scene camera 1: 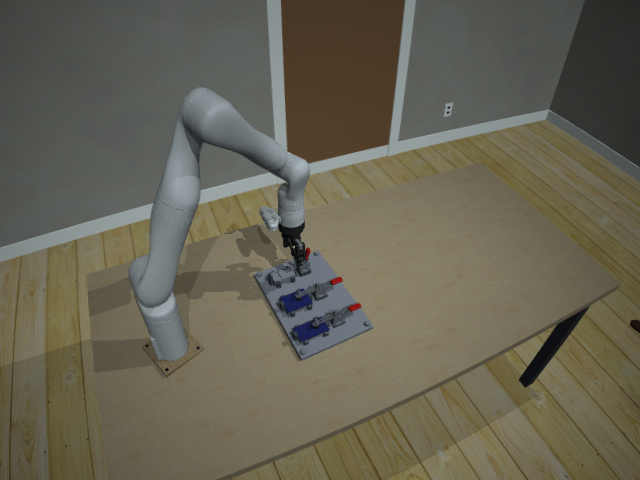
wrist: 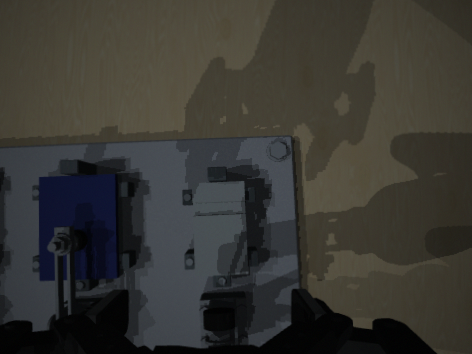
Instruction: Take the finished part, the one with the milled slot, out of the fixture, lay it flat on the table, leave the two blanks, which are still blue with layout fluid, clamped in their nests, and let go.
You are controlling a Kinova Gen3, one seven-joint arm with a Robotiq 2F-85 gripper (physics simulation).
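Places are measured from the arm's base along level axes (x down, y right, z back), in metres.
Pixels of known places: gripper, fingertip midpoint: (scene camera 1: 292,255) (wrist: 210,308); arm's base, origin of the base link: (scene camera 1: 172,347).
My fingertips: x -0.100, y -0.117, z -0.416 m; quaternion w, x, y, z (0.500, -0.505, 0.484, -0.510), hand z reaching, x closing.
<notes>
For each thing: its top centre in the pictures, then the offset to it from my fingertips. Level surfaces: height alone.
- finished part, middle of its top: (wrist: 219,228) (scene camera 1: 282,273) dx +0.068, dy -0.002, dz +0.035 m
- grey fixture plate, middle of its top: (wrist: 90,282) (scene camera 1: 310,298) dx +0.094, dy +0.105, dz -0.016 m
- middle blue blank, middle of its top: (wrist: 77,227) (scene camera 1: 296,300) dx +0.073, dy +0.108, dz +0.032 m
- far-end blue blank, middle of its top: (scene camera 1: 311,328) dx +0.078, dy +0.218, dz +0.028 m
- wooden table, its level: dx +0.109 m
The finished part (scene camera 1: 284,277) (wrist: 220,240), pale grey with a slot across it, lies in the end nest of the grey fixture plate (scene camera 1: 345,296) (wrist: 162,210). Its toggle clamp (scene camera 1: 305,268) (wrist: 222,320) is swung back, with the red handle upright. My gripper (scene camera 1: 299,262) (wrist: 210,308) is open and empty, pointing down above that clamp, beside the part. The middle blue blank (scene camera 1: 295,301) (wrist: 82,205) sits under a closed clamp arm. The far-end blue blank (scene camera 1: 310,329) is also clamped; in the wrist view it does not show.
Small locating blocks (wrist: 217,173) and studs stand around the nests. The two closed clamps have red handles (scene camera 1: 336,280) (scene camera 1: 354,306) reaching toward the plate's right side. The plate lies on the wooden table (scene camera 1: 439,248). The arm's base plate (scene camera 1: 193,351) is to the left.
</notes>
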